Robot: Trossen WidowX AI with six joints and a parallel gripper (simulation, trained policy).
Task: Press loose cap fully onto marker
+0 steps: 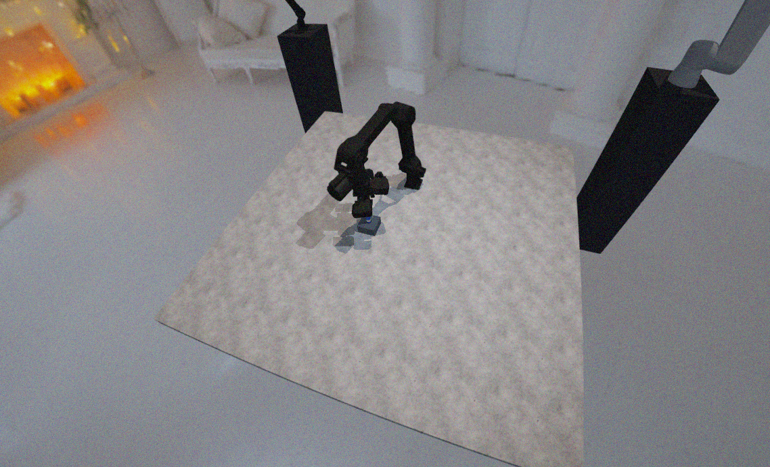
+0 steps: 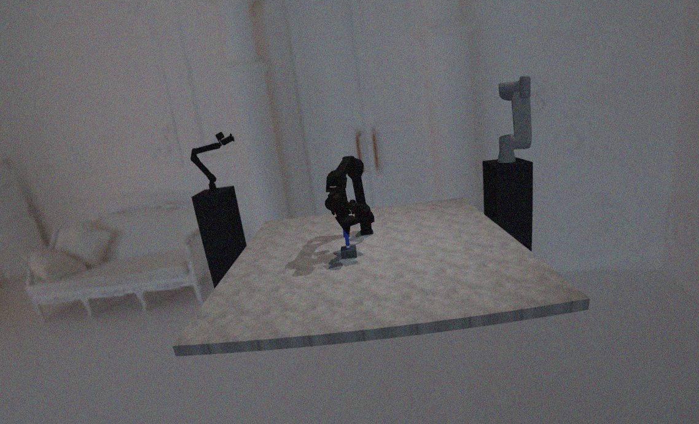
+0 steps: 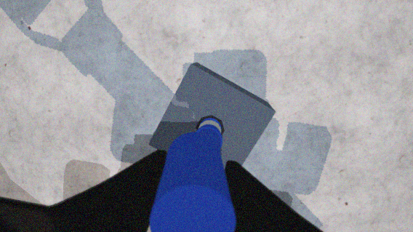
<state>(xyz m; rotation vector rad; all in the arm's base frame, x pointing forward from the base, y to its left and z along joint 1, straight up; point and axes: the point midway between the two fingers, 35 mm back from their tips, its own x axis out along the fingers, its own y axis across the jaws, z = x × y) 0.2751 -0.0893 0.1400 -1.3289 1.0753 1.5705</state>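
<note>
Right now my gripper tip is 30 mm above the blue marker. From my gripper tip the other things lie so: blue cap 10 mm above; then grey holder block 90 mm below.
</note>
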